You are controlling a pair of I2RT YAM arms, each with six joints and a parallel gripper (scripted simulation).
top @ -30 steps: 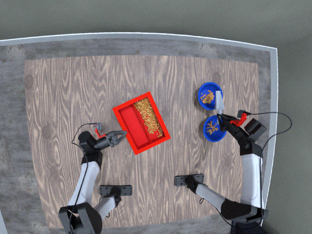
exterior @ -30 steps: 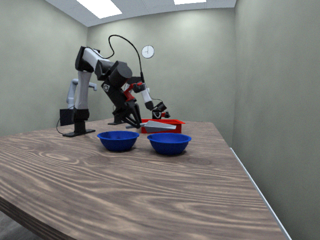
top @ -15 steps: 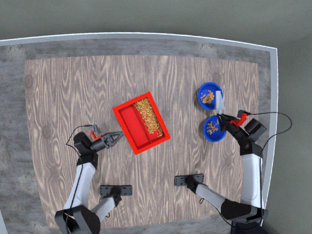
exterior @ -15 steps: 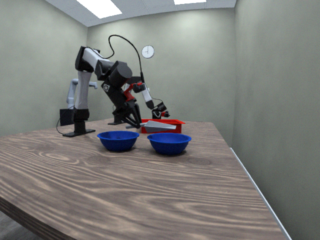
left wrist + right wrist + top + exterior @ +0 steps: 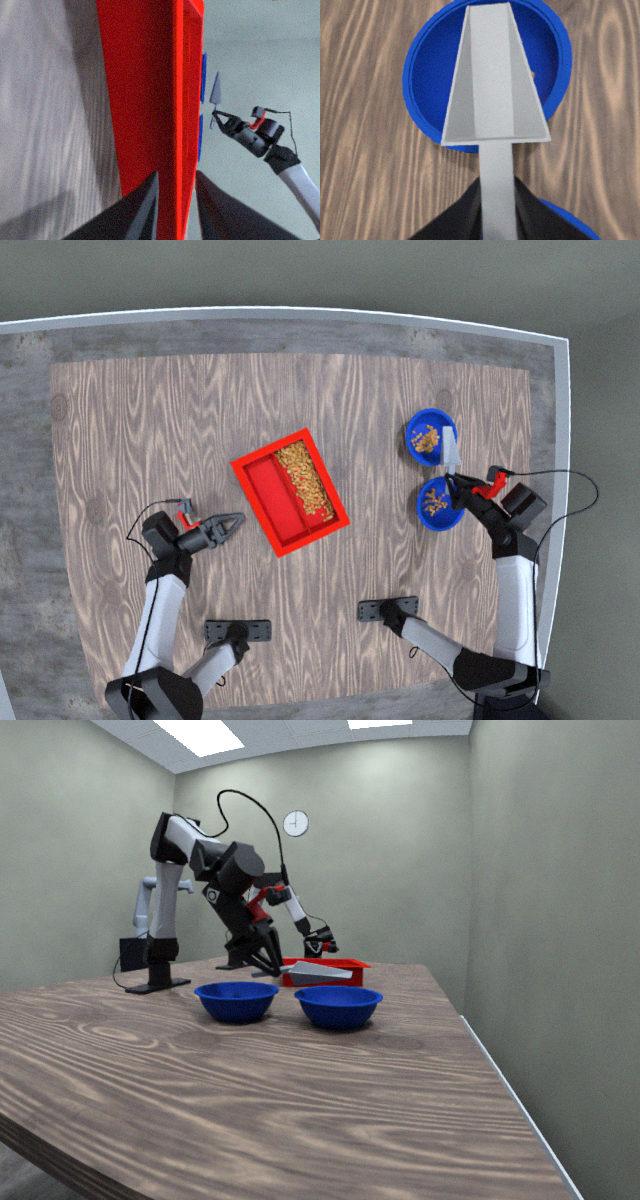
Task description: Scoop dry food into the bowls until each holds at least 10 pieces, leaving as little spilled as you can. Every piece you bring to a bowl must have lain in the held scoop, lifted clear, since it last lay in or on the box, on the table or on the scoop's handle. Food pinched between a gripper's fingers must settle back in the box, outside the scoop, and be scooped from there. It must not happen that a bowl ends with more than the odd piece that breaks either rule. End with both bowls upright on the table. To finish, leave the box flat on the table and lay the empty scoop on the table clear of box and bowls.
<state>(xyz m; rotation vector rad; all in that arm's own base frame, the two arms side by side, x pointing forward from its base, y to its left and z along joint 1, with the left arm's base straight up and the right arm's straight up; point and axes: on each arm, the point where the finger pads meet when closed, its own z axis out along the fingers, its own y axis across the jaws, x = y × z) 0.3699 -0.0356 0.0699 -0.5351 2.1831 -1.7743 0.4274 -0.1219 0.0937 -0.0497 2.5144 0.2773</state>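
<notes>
Now: the grey scoop 4 cm ahead of my right hand. The rest, counted from my right hand: red box 1 cm behind, 42 cm to the left, 5 cm below.
</notes>
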